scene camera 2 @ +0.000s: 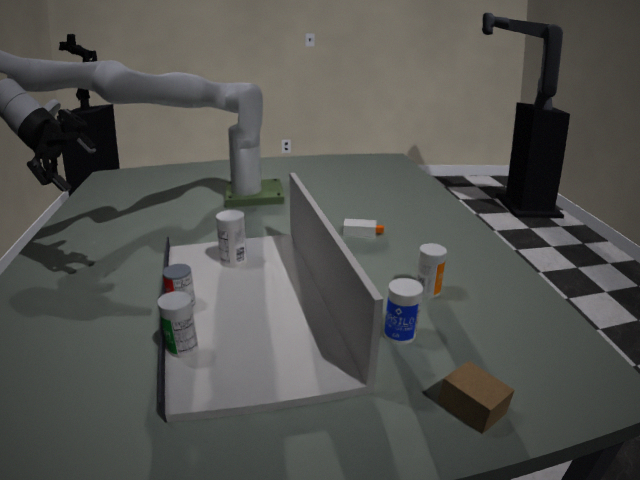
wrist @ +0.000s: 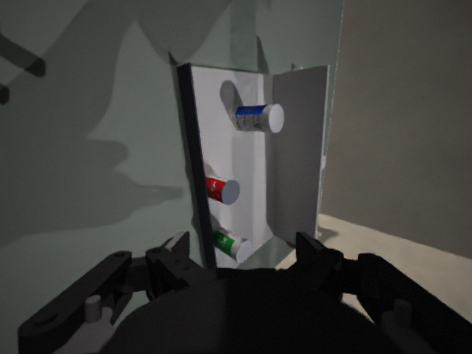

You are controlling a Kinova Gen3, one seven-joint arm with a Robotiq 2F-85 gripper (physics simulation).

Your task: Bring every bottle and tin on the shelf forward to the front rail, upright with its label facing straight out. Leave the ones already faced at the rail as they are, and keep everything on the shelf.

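Places are measured from the arm's base along level axes (x back, y right, z up), in metres.
Pixels of known places: gripper, fingertip midpoint: (scene camera 2: 80,171) (wrist: 242,243); arm's base, origin of the base link: (scene camera 2: 246,190).
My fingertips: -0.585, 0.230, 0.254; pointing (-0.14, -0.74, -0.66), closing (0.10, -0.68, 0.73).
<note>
Ahead of a thing's pixels: the offset from my fingertips to its middle, as dx, dy, dz. "spot": to the spot under its first point. Level surfaces: height alone.
A white-capped bottle @(+0.142, -0.259, -0.207) (scene camera 2: 231,238) (wrist: 255,118) stands upright on the grey shelf (scene camera 2: 248,361) (wrist: 212,120), set back from the dark front rail (scene camera 2: 162,382) (wrist: 192,135). Its blue label is turned sideways, toward the robot-base end, and hidden in the scene view. A red tin @(-0.025, -0.180, -0.226) (scene camera 2: 178,284) (wrist: 219,189) with a grey lid and a white-capped green bottle @(-0.164, -0.215, -0.213) (scene camera 2: 178,324) (wrist: 230,244) stand upright at the rail, their coloured sides toward it. My gripper (scene camera 2: 81,167) (wrist: 242,243) is open and empty, raised in front of the rail, away from all three.
The shelf's tall back panel (scene camera 2: 336,273) (wrist: 295,150) stands opposite the rail. Behind it on the table @(dz -0.277) (scene camera 2: 77,413) are a blue-labelled bottle @(-0.100, -0.583, -0.228) (scene camera 2: 401,311), an orange-labelled bottle @(spot: +0.015, -0.658, -0.216) (scene camera 2: 431,271), a white box-like item @(+0.323, -0.559, -0.263) (scene camera 2: 360,227) with an orange tip and a brown box @(-0.294, -0.665, -0.252) (scene camera 2: 475,395).
</note>
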